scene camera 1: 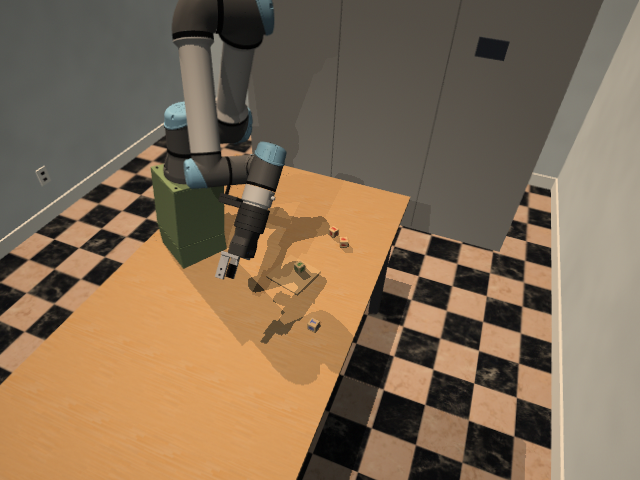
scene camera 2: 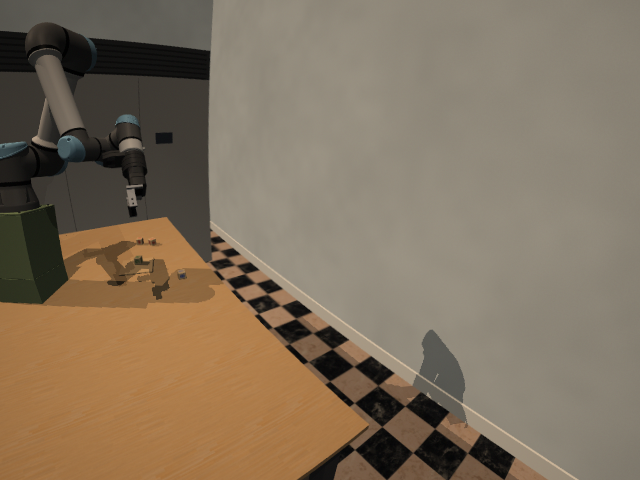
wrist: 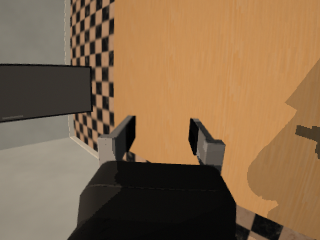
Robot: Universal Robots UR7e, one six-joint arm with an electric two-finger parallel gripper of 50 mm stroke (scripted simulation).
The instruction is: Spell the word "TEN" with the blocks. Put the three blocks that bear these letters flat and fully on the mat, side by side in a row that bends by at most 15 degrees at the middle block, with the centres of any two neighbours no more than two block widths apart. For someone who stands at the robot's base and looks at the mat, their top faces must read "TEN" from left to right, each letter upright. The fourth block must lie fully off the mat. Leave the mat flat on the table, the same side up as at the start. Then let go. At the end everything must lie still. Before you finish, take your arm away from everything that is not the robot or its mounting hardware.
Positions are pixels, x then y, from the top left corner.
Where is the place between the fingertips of my gripper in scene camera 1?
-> At 224, 277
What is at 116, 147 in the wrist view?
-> My gripper.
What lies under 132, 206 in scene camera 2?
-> My gripper.
